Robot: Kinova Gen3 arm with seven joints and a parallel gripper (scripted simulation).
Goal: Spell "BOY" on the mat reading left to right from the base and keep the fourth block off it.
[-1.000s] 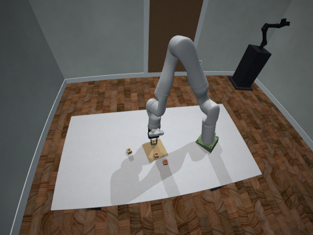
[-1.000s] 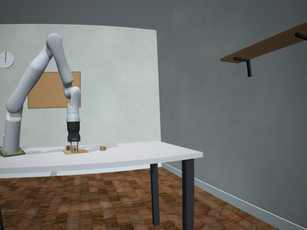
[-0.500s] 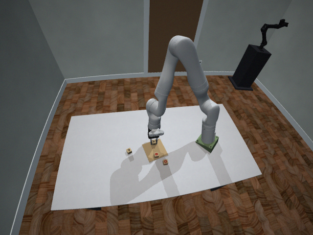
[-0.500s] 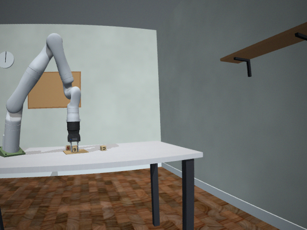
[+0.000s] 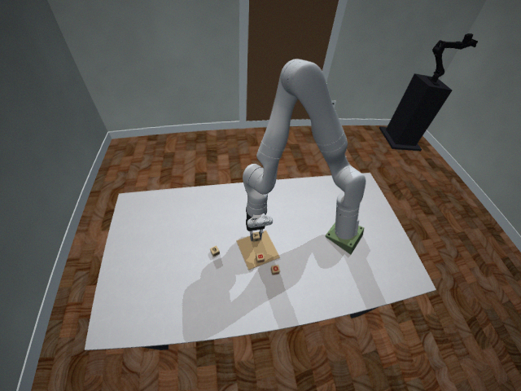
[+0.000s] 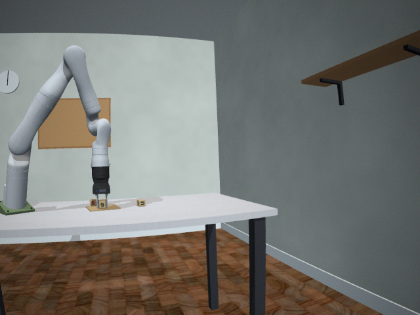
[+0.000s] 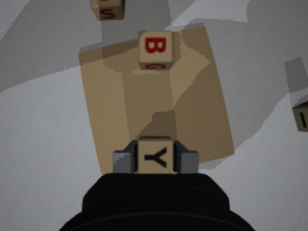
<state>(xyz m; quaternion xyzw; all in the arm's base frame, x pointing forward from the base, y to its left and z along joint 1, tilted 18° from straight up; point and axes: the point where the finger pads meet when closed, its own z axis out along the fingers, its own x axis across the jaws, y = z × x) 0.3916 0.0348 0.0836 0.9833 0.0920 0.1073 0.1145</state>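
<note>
Now: the Y block right at my hand. From my hand the other things lie so: tan mat 10 mm behind, 50 mm to the left, 20 mm below; then O block 70 mm behind, 150 mm to the left, 10 mm below; then B block 20 mm behind, 90 mm to the left, 10 mm below.
</note>
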